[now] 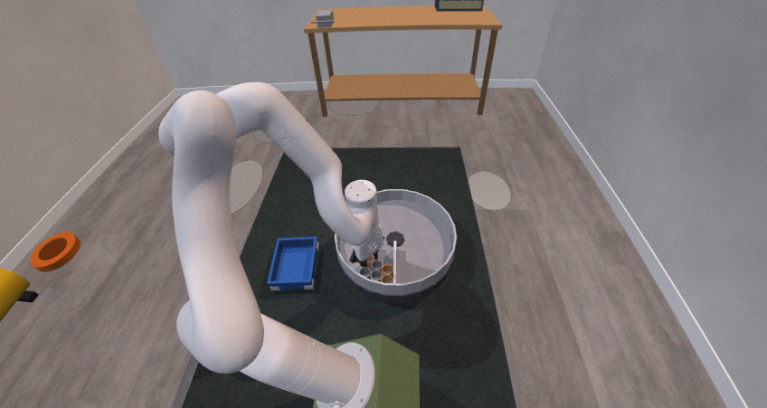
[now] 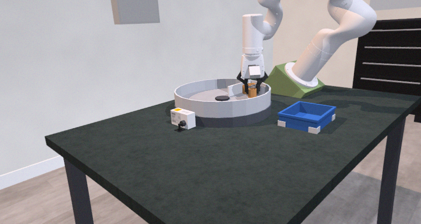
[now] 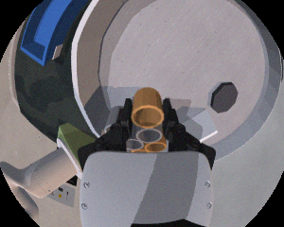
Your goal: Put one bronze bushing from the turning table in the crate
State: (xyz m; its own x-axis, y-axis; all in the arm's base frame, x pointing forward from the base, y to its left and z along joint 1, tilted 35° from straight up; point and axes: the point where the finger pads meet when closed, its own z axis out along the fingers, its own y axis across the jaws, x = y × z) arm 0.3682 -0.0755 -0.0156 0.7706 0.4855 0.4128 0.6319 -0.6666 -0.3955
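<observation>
My gripper is now 50 mm short of the blue crate, 270 mm to the right of it and 70 mm above it. Also, from my hand: turning table: 100 mm ahead, 100 mm to the right, 40 mm below.
</observation>
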